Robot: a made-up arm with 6 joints.
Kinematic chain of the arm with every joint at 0, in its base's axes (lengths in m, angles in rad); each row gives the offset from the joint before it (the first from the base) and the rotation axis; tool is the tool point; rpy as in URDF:
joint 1: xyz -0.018 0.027 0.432 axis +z
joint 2: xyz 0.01 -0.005 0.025 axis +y
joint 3: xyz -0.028 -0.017 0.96 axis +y
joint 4: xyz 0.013 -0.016 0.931 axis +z
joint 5: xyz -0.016 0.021 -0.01 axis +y
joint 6: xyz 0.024 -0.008 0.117 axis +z
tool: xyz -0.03 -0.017 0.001 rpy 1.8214 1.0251 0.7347
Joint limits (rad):
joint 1: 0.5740..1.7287
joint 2: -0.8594..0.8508
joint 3: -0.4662..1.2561
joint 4: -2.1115..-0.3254
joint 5: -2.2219..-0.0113
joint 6: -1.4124..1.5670
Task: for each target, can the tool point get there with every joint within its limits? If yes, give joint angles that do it. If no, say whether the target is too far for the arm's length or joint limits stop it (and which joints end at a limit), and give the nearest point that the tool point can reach.
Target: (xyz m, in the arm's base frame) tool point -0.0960 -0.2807 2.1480
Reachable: yes | joints 1.3131 -0.7137 1.0492 -0.9731 -0.2349 0.1112
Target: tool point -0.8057 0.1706 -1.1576
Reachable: no: joint limits stop it (at a limit: joint 1, joint 2, joint 3, joint 4, joint 6) | nearest point -0.2993 1.4378 0.5458 | short by 2.183 m
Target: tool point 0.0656 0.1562 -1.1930
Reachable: no: joint limits stop it (at a limit: joint 2, joint 3, joint 4, joint 6) | nearest point 0.7579 1.2262 0.5529 | short by 2.162 m
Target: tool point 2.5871 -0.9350 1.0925
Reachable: no: too far | nearest point 1.4168 0.8749 1.0925 | short by 2.155 m
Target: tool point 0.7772 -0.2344 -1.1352
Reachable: no: joint limits stop it (at a limit: joint 1, joint 2, joint 3, joint 4, joint 6) | nearest point 1.1772 0.8659 0.5333 | short by 2.038 m
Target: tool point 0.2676 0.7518 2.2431
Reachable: yes | joints 1.1007 0.5215 -0.2254 -1.6775 -0.8872 -0.0921
